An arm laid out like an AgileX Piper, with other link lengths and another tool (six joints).
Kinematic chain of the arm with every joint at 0, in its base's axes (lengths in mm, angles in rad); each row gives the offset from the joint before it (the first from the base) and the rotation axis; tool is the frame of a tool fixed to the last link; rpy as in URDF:
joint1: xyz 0 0 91 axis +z
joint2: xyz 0 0 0 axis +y
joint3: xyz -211.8 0 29 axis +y
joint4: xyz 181 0 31.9 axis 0.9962 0 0.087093
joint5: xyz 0 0 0 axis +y
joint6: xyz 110.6 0 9.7 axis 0.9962 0 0.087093
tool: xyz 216.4 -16 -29.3 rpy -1.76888 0.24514 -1.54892
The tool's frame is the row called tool.
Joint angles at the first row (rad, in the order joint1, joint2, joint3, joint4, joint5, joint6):
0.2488, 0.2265, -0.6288, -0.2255, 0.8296, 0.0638
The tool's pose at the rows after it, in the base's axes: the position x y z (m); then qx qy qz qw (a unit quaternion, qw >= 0):
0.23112 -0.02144 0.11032 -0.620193 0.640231 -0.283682 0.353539
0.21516 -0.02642 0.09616 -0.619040 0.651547 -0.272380 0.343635
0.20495 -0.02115 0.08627 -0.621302 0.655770 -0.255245 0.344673
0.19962 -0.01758 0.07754 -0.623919 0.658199 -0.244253 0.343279
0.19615 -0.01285 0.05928 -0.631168 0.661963 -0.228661 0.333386
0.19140 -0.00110 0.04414 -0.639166 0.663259 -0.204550 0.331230
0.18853 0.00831 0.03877 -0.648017 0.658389 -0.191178 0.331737
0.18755 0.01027 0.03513 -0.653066 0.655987 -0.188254 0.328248
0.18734 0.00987 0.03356 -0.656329 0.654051 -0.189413 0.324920
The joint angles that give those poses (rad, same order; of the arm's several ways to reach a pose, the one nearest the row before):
0.2487, 0.1369, -0.6287, -0.2254, 0.9411, 0.0612
0.2487, 0.0728, -0.6288, -0.2183, 1.0382, 0.0606
0.2488, 0.0335, -0.6287, -0.1881, 1.0956, 0.0591
0.2487, 0.0097, -0.6161, -0.1708, 1.1221, 0.0590
0.2488, -0.0065, -0.5678, -0.1529, 1.1263, 0.0591
0.2488, -0.0158, -0.5340, -0.1121, 1.1324, 0.0591
0.2487, -0.0157, -0.5253, -0.0781, 1.1361, 0.0438
0.2487, -0.0157, -0.5164, -0.0695, 1.1361, 0.0328
0.2487, -0.0158, -0.5121, -0.0692, 1.1361, 0.0235

